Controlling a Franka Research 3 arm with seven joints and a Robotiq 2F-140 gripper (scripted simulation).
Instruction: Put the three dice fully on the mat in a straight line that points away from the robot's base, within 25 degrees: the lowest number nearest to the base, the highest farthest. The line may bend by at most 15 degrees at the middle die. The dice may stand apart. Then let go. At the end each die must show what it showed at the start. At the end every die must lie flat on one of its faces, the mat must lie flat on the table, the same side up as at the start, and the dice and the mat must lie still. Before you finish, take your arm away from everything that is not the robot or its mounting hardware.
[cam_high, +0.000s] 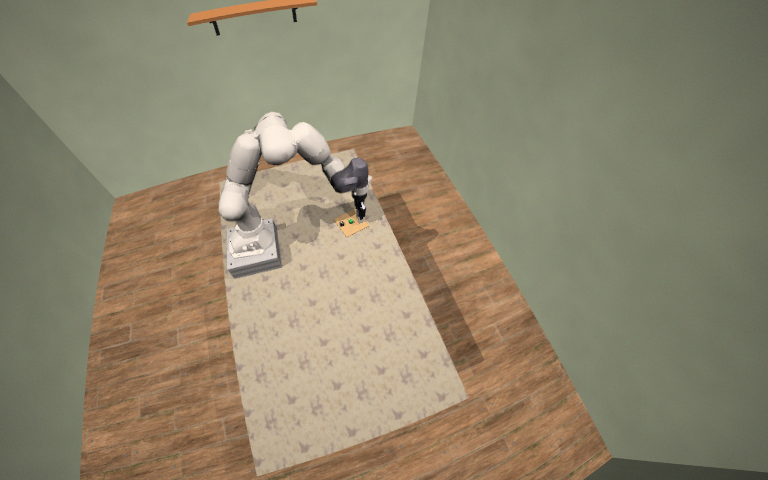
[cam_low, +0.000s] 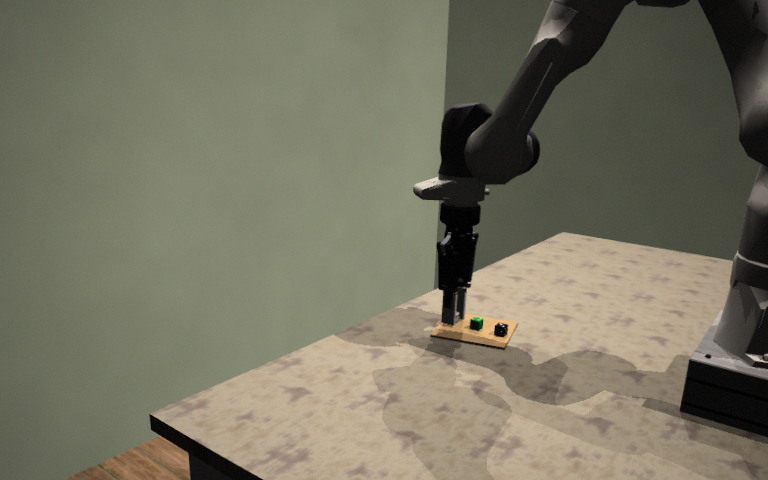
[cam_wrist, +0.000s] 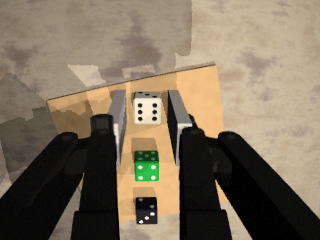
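The white die lies 3 cm below my hand. The rest, counted from my hand: tan mat (5 cm behind, 4 cm below); then green die (5 cm behind, 3 cm below); then black die (10 cm behind, 3 cm below).
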